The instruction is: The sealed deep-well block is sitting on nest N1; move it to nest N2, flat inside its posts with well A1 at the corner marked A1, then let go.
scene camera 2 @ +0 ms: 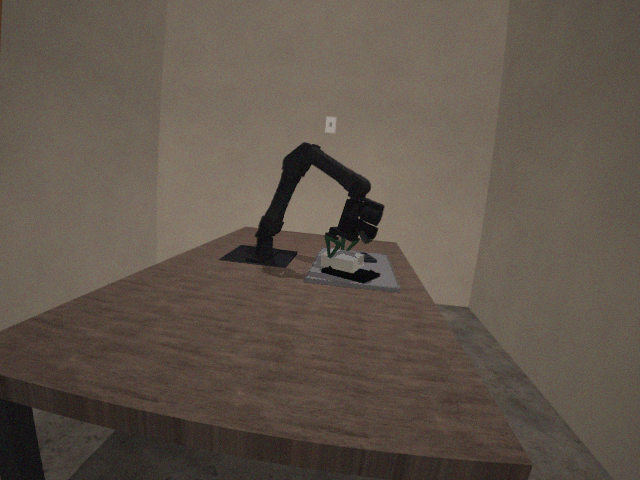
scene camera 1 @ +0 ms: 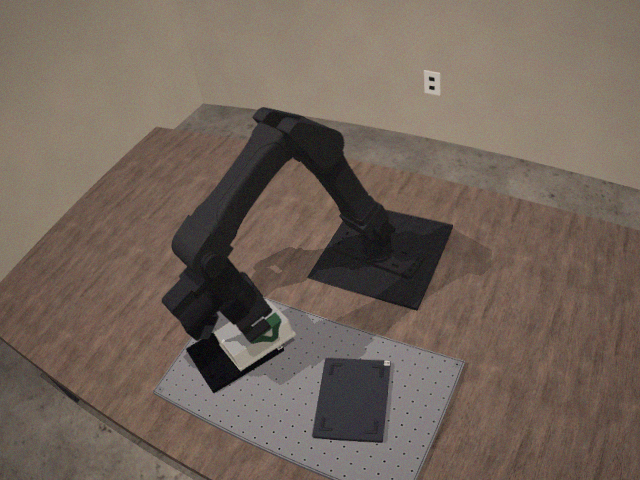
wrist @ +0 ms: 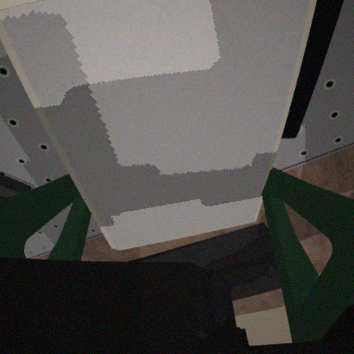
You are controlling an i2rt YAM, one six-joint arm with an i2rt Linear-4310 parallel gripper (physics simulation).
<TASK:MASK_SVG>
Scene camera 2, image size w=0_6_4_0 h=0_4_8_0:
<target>white block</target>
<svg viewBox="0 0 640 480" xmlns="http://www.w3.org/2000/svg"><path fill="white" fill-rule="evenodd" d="M321 254L320 266L331 266L332 269L354 273L364 266L364 254L338 249L332 258L328 257L327 251Z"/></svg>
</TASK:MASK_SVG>
